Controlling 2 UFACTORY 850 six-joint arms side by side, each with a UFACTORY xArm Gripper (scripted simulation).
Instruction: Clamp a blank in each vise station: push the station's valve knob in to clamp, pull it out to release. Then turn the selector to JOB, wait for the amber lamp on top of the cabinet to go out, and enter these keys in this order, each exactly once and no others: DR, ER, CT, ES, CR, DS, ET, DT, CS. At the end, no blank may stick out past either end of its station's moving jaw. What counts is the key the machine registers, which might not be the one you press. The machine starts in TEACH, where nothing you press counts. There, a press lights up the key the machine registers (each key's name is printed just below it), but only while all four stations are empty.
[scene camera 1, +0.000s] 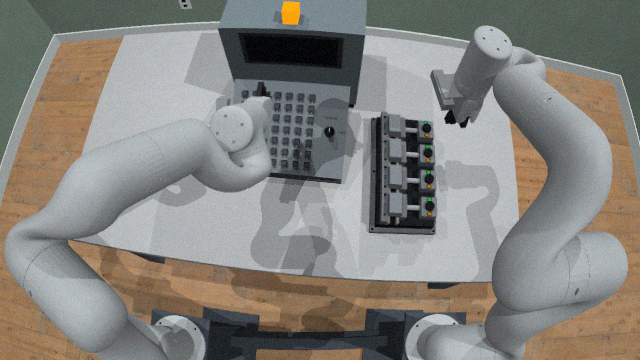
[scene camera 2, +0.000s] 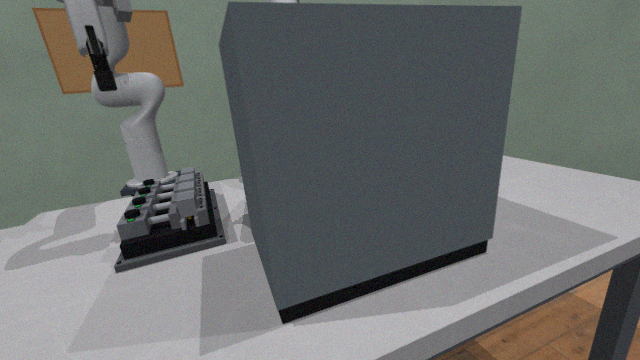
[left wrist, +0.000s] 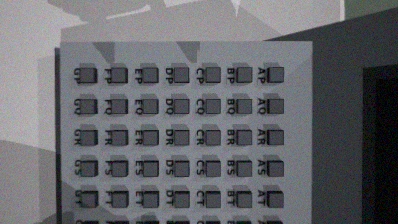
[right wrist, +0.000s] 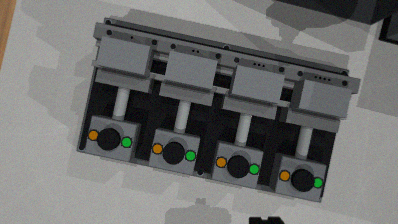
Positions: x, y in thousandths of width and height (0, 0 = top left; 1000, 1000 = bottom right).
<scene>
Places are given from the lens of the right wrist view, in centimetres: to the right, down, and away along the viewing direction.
grey blank (right wrist: 290, 243): -10, -7, 38
grey blank (right wrist: 464, 310): -2, -5, 38
grey blank (right wrist: 783, 431): 14, -2, 38
grey blank (right wrist: 619, 368): 6, -4, 38
moving jaw (right wrist: 315, 368): -10, -4, 41
</scene>
